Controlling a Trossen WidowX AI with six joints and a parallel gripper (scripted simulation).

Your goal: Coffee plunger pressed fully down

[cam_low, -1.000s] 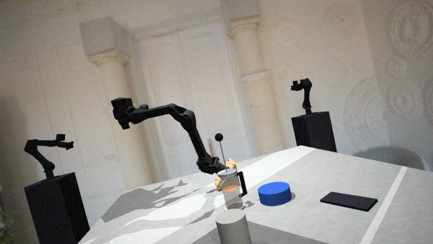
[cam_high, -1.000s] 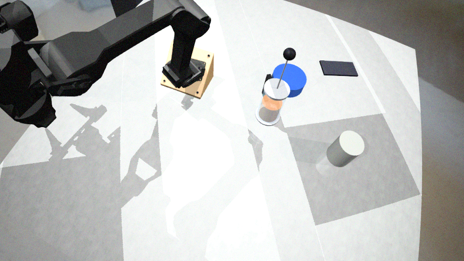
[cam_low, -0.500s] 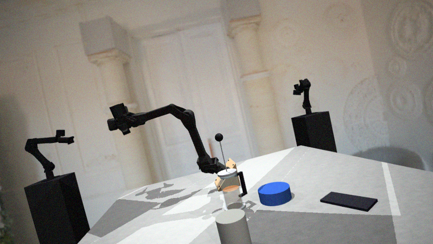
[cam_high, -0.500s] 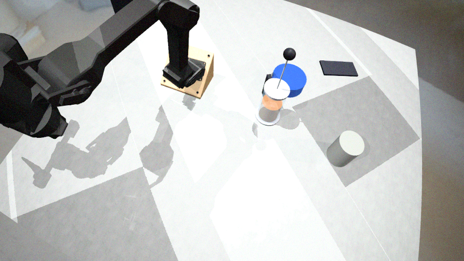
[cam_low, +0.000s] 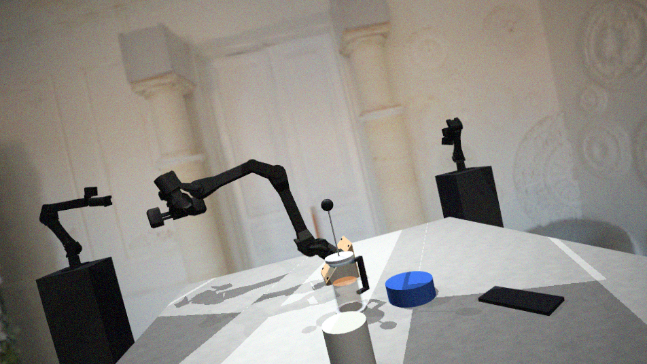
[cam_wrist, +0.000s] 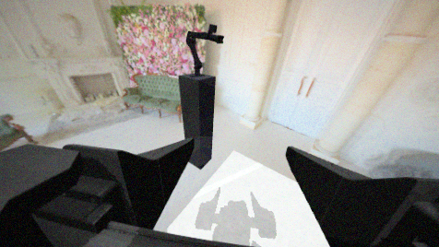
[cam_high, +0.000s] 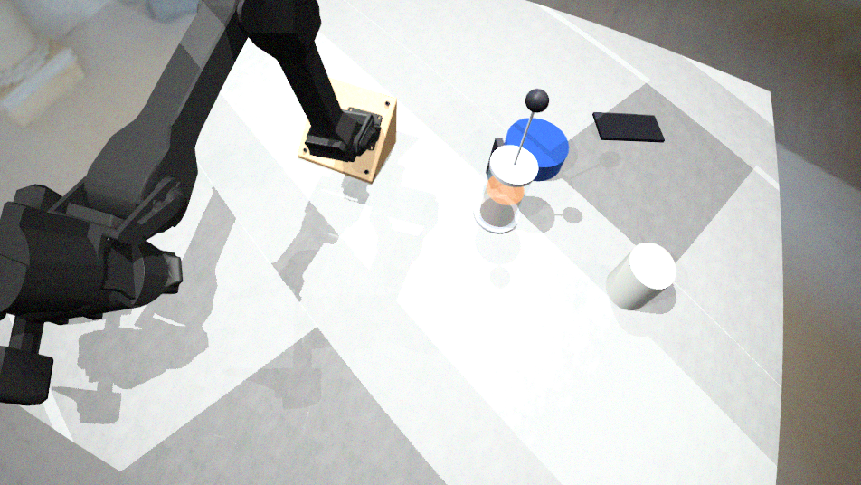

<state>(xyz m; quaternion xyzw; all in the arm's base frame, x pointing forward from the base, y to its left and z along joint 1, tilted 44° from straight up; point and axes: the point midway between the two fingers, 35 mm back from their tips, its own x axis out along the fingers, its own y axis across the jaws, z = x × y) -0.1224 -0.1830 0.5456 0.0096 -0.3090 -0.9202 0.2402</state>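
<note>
Right now my gripper tip is 50 cm to the right of the glass coffee press, 42 cm short of it and 18 cm above it. Also, from my gripper tip: low blue cylinder: 64 cm to the left, 47 cm ahead, 30 cm below.
</note>
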